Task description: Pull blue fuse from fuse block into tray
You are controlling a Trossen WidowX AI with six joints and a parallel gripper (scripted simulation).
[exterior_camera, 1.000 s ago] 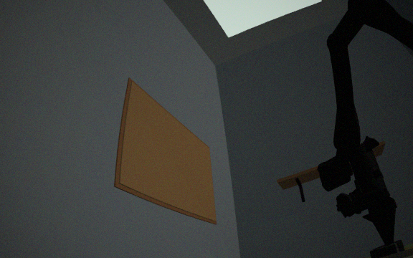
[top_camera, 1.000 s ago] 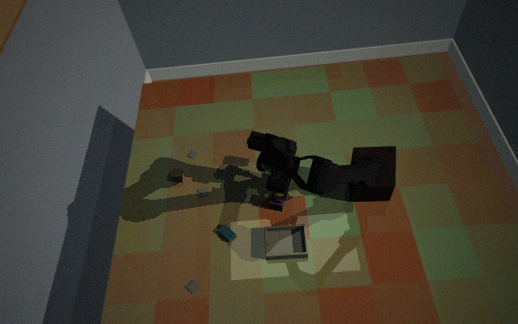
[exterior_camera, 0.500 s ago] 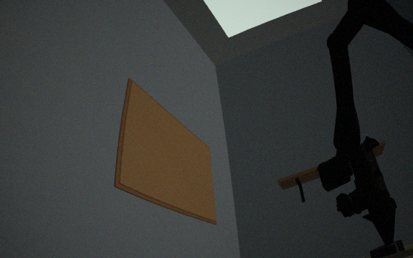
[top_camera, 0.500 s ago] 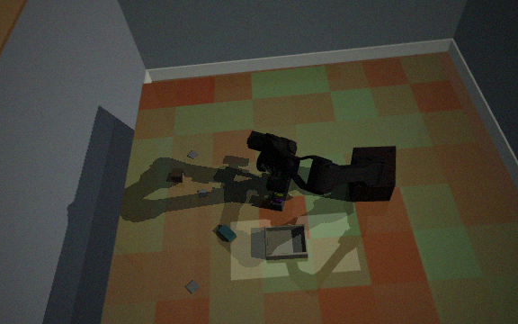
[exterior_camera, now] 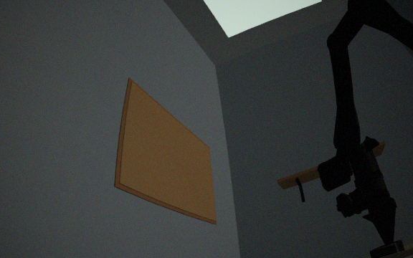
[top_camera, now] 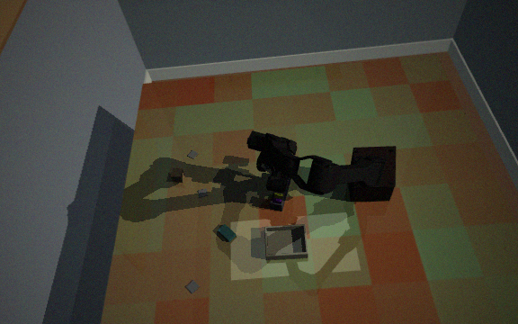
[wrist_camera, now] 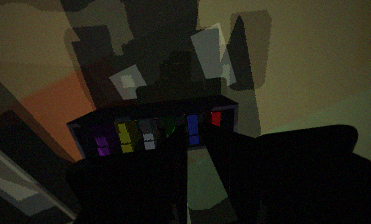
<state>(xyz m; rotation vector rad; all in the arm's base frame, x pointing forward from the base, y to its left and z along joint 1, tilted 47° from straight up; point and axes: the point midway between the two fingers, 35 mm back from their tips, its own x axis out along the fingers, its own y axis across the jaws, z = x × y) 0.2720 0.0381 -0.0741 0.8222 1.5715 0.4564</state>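
Now: gripper tip 1 cm above the blue fuse. From my gripper tip the other things lie so: tan cube 38 cm ahead, 4 cm to the right, 2 cm below; teal block 19 cm ahead, 18 cm to the left, 3 cm below; grey tray 22 cm to the left, 3 cm below, 1 cm behind.
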